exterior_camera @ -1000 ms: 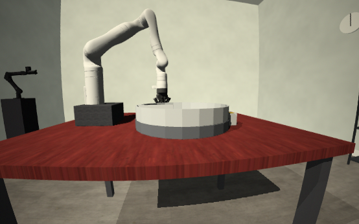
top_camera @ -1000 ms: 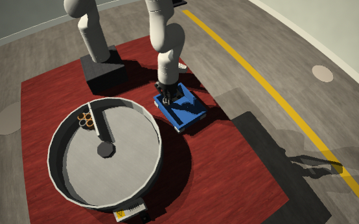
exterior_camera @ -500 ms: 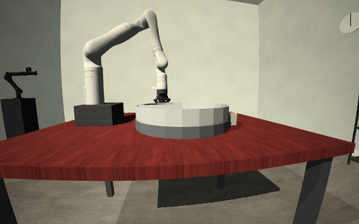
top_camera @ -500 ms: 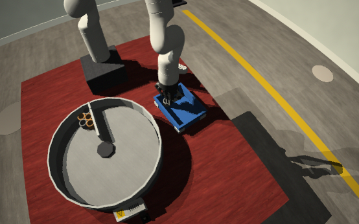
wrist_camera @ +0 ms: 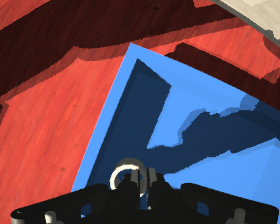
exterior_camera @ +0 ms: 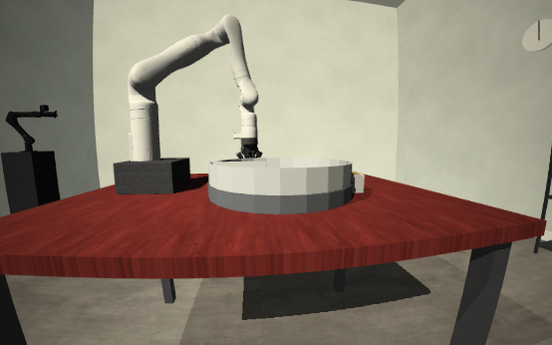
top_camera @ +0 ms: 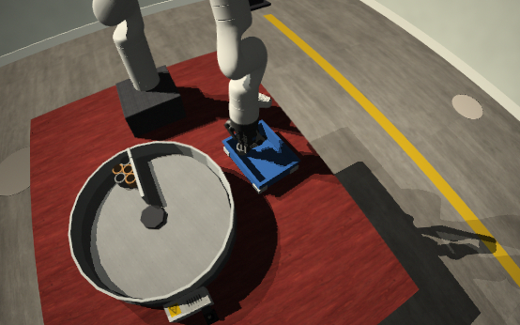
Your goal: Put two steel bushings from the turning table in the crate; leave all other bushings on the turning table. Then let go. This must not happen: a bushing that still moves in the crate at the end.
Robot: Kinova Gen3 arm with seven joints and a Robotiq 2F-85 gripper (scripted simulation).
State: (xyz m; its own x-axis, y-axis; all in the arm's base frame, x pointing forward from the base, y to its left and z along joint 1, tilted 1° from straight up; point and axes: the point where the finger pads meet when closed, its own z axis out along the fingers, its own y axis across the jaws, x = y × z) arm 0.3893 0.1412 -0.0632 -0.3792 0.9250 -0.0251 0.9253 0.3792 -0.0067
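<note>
Now: the blue crate 4 cm ahead of my hand, 3 cm to the left of it and 2 cm below it. Also, from my hand: round turning table: 5 cm ahead, 33 cm to the right, 1 cm above.
</note>
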